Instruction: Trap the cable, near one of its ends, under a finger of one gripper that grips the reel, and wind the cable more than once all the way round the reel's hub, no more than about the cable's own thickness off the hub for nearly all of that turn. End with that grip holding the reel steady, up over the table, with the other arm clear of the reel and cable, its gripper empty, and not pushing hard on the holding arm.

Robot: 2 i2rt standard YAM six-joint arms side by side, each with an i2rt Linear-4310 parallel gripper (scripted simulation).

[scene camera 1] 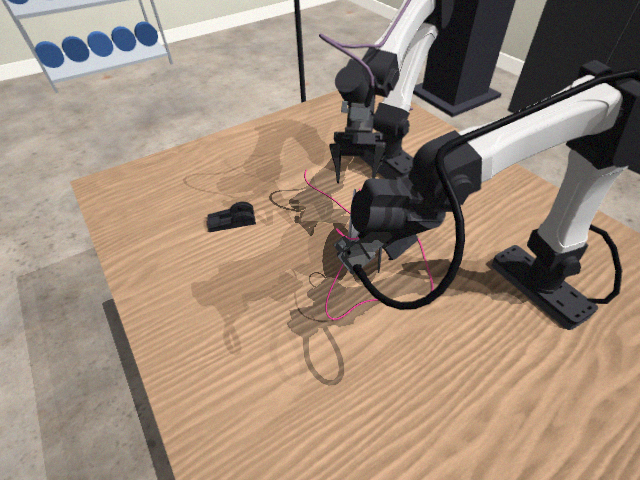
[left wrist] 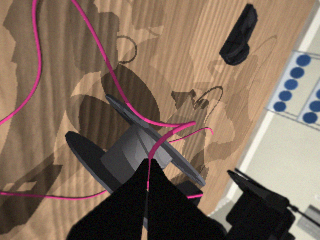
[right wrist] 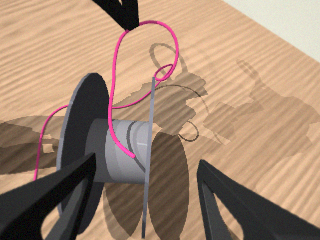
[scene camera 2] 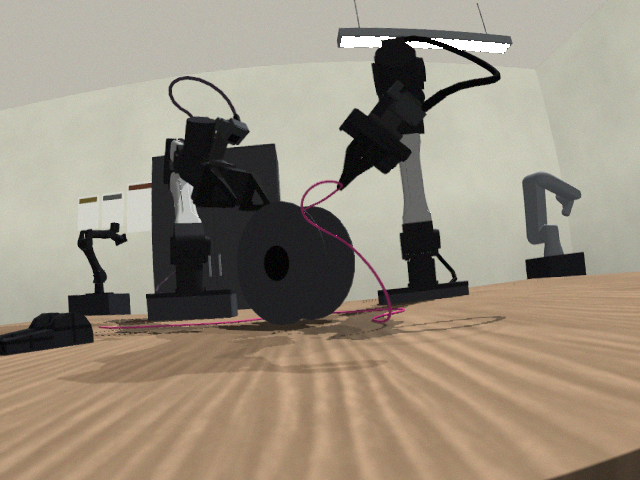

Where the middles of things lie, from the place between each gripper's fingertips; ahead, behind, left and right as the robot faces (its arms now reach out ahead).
Labels:
Right now my left hand (scene camera 2: 339,188) is 70 mm past the dark grey reel (scene camera 2: 288,270), 80 mm to the left of it and 100 mm above it. Round my left hand: small black device (scene camera 1: 240,214): 140 mm ahead, 370 mm to the right, 170 mm below.
Right now my right hand (scene camera 2: 252,204) is 100 mm above the dark grey reel, 60 mm to the right of it and 10 mm short of it. The rest, counted from my right hand: small black device: 230 mm to the right, 220 mm ahead, 170 mm below.

